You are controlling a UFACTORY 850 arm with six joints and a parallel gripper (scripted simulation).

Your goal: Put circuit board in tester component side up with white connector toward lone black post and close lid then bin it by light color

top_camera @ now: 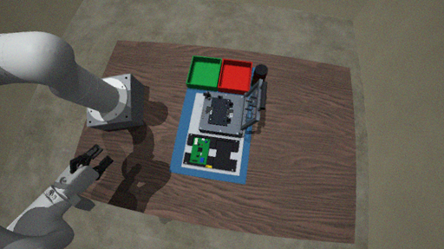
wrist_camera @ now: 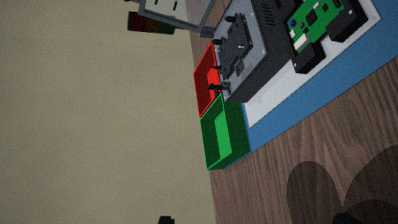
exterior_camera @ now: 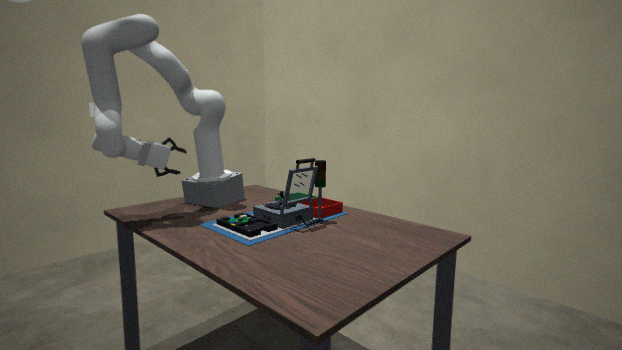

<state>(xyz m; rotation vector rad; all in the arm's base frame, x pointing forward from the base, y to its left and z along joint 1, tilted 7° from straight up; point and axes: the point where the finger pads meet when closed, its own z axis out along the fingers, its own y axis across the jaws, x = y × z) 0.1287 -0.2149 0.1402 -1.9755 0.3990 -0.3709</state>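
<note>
Right now my hand is 28 cm short of the green circuit board, 9 cm to the right of it and 22 cm above it. From my hand the other things lie so: red bin: 39 cm ahead, 45 cm to the left, 22 cm below; tester lid: 47 cm ahead, 25 cm to the left, 5 cm below; green bin: 24 cm ahead, 46 cm to the left, 22 cm below.
</note>
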